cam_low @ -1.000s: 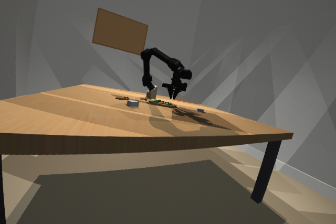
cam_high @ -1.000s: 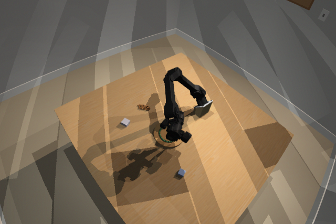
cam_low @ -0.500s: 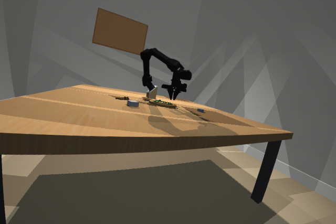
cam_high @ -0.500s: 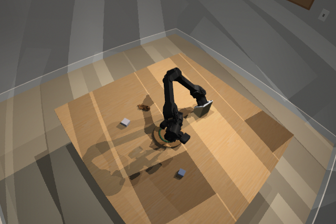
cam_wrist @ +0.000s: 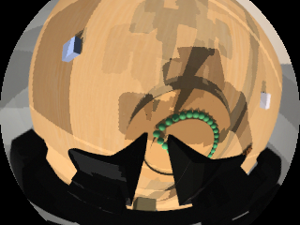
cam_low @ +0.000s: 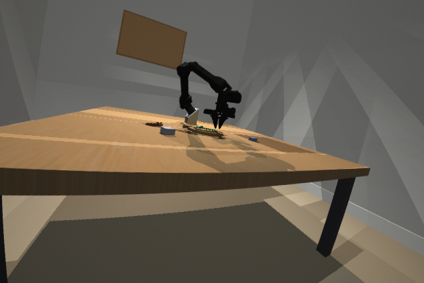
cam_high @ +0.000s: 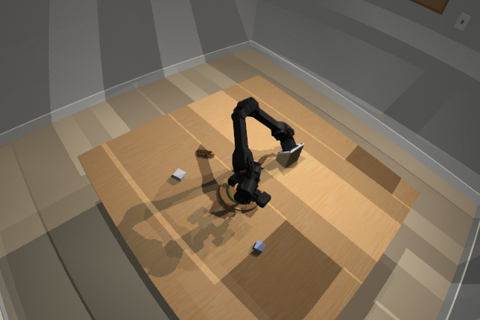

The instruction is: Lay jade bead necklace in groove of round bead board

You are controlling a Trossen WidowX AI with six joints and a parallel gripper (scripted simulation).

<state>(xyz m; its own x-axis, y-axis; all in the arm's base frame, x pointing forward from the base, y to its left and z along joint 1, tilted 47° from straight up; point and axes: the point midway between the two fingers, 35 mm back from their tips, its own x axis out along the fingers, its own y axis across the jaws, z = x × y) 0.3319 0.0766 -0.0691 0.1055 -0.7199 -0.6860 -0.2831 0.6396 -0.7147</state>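
Now: gripper tip 20 mm past the round wooden bead board, 60 mm to the left of it and 20 mm above it. Also, from my gripper tip: blue block 70 mm ahead, 200 mm to the left, 20 mm below; then pale grey block 180 mm ahead, 280 mm to the right, 20 mm below.
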